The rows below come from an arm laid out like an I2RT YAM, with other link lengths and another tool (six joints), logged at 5 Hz.
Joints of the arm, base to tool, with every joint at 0 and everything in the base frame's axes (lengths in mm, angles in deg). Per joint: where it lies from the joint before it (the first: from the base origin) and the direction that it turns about. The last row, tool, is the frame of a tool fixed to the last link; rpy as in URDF.
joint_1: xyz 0 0 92.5 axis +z
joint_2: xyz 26.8 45.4 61 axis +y
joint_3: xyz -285.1 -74.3 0 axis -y
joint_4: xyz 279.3 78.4 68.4 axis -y
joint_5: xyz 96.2 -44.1 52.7 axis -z
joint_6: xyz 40.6 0 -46.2 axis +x
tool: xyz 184 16 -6 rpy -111.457 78.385 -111.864
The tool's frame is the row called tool.
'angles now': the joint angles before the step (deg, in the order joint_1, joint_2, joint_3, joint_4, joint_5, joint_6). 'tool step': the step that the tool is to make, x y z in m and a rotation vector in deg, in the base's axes. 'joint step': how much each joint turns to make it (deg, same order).
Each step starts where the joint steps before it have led.
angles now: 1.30, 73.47, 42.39, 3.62, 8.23, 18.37
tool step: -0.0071, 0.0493, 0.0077, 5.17, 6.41, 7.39
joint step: 2.51, 0.71, 8.35, -14.00, -6.97, 2.21
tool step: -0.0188, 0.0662, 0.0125, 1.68, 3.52, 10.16
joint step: 5.60, 0.10, 5.49, -8.71, -4.92, -0.96
